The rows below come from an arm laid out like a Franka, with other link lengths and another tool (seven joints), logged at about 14 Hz.
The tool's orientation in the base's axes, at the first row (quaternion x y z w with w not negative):
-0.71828 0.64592 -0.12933 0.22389
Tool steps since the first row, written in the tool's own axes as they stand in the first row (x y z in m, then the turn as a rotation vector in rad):
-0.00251 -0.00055 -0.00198 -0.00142 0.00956 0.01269
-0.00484 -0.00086 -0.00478 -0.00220 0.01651 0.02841
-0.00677 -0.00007 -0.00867 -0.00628 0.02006 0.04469
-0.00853 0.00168 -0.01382 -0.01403 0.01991 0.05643
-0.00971 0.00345 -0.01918 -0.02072 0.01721 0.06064
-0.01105 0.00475 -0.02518 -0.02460 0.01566 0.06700
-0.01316 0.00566 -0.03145 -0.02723 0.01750 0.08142
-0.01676 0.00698 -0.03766 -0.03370 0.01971 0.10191
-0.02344 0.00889 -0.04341 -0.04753 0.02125 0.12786
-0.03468 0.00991 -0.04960 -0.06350 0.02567 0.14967
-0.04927 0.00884 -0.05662 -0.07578 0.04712 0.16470
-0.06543 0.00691 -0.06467 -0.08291 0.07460 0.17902
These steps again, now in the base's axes. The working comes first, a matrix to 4 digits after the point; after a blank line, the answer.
The tool's axes in the first row as the columns of a matrix, in the base's axes (used below as rounded here):
0.1321 -0.8700 0.4750
-0.9858 -0.0653 0.1546
-0.1034 -0.4887 -0.8663

-0.00079 0.00220 0.00224 -0.00248 0.00274 -0.01552
-0.00216 0.00409 0.00506 -0.00116 0.00548 -0.03245
-0.00495 0.00534 0.00825 0.00295 0.01179 -0.04787
-0.00915 0.00616 0.01203 0.00763 0.02125 -0.05716
-0.01339 0.00638 0.01593 0.01109 0.02868 -0.05880
-0.01755 0.00669 0.02063 0.01495 0.03359 -0.06315
-0.02160 0.00774 0.02584 0.01985 0.03829 -0.07627
-0.02618 0.01024 0.03095 0.02681 0.04769 -0.09443
-0.03145 0.01582 0.03569 0.03597 0.06523 -0.11624
-0.03676 0.02587 0.04171 0.04037 0.08406 -0.13564
-0.04109 0.03924 0.04982 0.02723 0.09709 -0.15787
-0.04537 0.05405 0.05941 0.00918 0.10454 -0.18297

